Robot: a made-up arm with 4 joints. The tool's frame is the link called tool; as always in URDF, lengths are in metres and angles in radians. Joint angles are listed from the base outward. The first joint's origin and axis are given. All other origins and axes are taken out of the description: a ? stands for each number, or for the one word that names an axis. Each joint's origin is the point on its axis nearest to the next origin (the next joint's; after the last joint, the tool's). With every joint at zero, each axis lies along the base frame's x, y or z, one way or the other. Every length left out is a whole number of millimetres.
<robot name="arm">
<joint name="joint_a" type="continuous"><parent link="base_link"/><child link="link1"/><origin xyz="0 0 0.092"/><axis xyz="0 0 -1"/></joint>
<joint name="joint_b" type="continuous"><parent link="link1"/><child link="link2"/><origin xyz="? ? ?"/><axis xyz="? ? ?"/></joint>
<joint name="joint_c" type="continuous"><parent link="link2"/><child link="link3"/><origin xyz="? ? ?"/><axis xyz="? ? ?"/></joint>
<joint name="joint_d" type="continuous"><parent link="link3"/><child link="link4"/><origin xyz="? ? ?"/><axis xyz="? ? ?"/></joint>
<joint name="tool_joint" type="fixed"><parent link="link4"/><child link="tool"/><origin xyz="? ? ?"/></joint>
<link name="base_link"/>
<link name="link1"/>
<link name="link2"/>
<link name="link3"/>
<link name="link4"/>
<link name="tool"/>
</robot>
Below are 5 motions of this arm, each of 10 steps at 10 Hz.
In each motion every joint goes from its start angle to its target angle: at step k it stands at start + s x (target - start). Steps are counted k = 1, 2, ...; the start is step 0. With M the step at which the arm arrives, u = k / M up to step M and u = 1 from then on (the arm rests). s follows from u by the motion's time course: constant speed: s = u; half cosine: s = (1 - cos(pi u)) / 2; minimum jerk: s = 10 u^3 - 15 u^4 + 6 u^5.
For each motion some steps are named. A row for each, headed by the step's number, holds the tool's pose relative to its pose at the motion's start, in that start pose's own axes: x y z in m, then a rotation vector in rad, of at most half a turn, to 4 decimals.
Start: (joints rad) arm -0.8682 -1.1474 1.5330 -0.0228
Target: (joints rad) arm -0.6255 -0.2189 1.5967 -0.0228
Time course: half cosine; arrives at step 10
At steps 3, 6, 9, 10:
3: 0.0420 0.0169 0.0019 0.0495 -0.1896 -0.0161
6: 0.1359 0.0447 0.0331 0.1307 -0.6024 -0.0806
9: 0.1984 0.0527 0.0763 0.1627 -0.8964 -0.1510
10: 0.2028 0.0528 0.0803 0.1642 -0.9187 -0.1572

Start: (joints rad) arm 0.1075 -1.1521 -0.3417 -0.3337
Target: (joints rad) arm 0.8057 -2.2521 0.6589 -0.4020
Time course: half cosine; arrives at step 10
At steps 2, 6, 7, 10:
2: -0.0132 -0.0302 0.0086 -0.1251 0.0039 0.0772
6: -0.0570 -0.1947 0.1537 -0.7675 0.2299 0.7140
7: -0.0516 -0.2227 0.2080 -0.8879 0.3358 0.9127
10: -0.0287 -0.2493 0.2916 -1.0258 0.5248 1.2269

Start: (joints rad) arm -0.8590 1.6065 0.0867 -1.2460
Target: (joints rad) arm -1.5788 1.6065 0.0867 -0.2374
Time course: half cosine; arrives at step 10
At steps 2, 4, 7, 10:
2: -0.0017 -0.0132 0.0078 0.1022 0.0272 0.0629
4: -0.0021 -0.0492 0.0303 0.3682 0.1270 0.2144
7: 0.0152 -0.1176 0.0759 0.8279 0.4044 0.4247
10: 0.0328 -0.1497 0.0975 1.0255 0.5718 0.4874

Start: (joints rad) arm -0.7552 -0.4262 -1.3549 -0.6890
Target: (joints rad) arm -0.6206 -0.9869 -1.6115 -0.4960
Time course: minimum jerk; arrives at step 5
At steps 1, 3, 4, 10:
1: 0.0034 0.0008 -0.0017 0.0012 -0.0103 -0.0366
3: 0.0468 -0.0016 -0.0155 0.0273 -0.1582 -0.4193
4: 0.0670 -0.0091 -0.0177 0.0440 -0.2407 -0.5690
10: 0.0716 -0.0113 -0.0179 0.0482 -0.2609 -0.6013

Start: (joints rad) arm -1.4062 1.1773 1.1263 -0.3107
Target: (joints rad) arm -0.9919 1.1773 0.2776 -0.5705
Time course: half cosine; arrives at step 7
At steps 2, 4, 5, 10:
2: 0.0056 0.0152 -0.0126 -0.1112 0.0283 -0.1910
4: 0.0266 0.0463 -0.0453 -0.3345 0.0914 -0.6280
5: 0.0408 0.0584 -0.0626 -0.4230 0.1219 -0.8393
10: 0.0564 0.0677 -0.0794 -0.4931 0.1509 -1.0400

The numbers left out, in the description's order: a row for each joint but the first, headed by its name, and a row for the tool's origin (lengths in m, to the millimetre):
joint_b: xyz -0.212 -0.136 0, axis 1 0 0
joint_c: xyz 0 0.01 -0.143, axis 0 0 1
joint_d: xyz -0.074 -0.005 0, axis 1 0 0
tool: xyz 0 0.006 -0.051

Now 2 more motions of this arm.
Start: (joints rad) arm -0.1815 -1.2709 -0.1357 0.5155
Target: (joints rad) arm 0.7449 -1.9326 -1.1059 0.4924
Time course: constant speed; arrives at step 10
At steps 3, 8, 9, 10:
3: -0.0630 0.0337 0.0647 -0.2733 0.0132 -0.4018
8: -0.1197 0.1004 0.1960 -0.8500 -0.0072 -0.8523
9: -0.1230 0.1143 0.2252 -0.9763 -0.0183 -0.9021
10: -0.1233 0.1283 0.2551 -1.1036 -0.0318 -0.9369

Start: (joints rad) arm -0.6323 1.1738 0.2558 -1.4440
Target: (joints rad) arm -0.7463 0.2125 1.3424 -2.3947
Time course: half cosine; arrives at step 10
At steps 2, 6, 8, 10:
2: 0.0029 -0.0168 -0.0206 -0.1752 -0.1051 0.0459
6: 0.0470 -0.1282 -0.0820 -1.0762 -0.8347 0.2875
8: 0.0733 -0.1688 -0.0818 -1.3600 -1.2401 0.3712
10: 0.0830 -0.1816 -0.0791 -1.4383 -1.4085 0.3976

